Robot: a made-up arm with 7 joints. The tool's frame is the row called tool.
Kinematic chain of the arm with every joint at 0, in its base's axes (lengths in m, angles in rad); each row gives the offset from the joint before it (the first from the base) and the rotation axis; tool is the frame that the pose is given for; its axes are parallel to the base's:
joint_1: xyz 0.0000 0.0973 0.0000 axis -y
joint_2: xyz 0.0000 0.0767 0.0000 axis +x
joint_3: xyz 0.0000 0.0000 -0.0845 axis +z
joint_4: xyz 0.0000 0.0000 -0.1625 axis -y
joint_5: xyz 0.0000 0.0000 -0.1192 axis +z
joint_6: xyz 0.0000 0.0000 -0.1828 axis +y
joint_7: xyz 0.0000 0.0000 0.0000 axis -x
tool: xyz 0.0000 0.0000 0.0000
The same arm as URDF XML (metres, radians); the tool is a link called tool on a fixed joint. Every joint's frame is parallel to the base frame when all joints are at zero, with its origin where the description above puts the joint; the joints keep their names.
<robot name="arm">
  <joint name="joint_1" type="continuous">
    <parent link="base_link"/>
    <child link="link1"/>
    <origin xyz="0 0.0973 0" rpy="0 0 0"/>
    <axis xyz="0 -1 0"/>
  </joint>
  <joint name="joint_2" type="continuous">
    <parent link="link1"/>
    <child link="link2"/>
    <origin xyz="0 0.0767 0" rpy="0 0 0"/>
    <axis xyz="1 0 0"/>
  </joint>
  <joint name="joint_3" type="continuous">
    <parent link="link2"/>
    <child link="link3"/>
    <origin xyz="0 0 -0.0845" rpy="0 0 0"/>
    <axis xyz="0 0 1"/>
  </joint>
  <joint name="joint_4" type="continuous">
    <parent link="link3"/>
    <child link="link4"/>
    <origin xyz="0 0 -0.1625" rpy="0 0 0"/>
    <axis xyz="0 -1 0"/>
  </joint>
  <joint name="joint_5" type="continuous">
    <parent link="link4"/>
    <child link="link5"/>
    <origin xyz="0 0 -0.1192" rpy="0 0 0"/>
    <axis xyz="0 0 1"/>
  </joint>
  <joint name="joint_6" type="continuous">
    <parent link="link5"/>
    <child link="link6"/>
    <origin xyz="0 0 -0.1828" rpy="0 0 0"/>
    <axis xyz="0 1 0"/>
  </joint>
  <joint name="joint_7" type="continuous">
    <parent link="link6"/>
    <child link="link7"/>
    <origin xyz="0 0 0" rpy="0 0 0"/>
    <axis xyz="-1 0 0"/>
  </joint>
  <joint name="tool_fixed" type="fixed">
    <parent link="link7"/>
    <child link="tool"/>
    <origin xyz="0 0 0" rpy="0 0 0"/>
  </joint>
  <link name="base_link"/>
  <link name="link1"/>
  <link name="link2"/>
  <link name="link3"/>
  <link name="link4"/>
  <link name="link5"/>
  <link name="link6"/>
  <link name="link7"/>
  <link name="tool"/>
</robot>

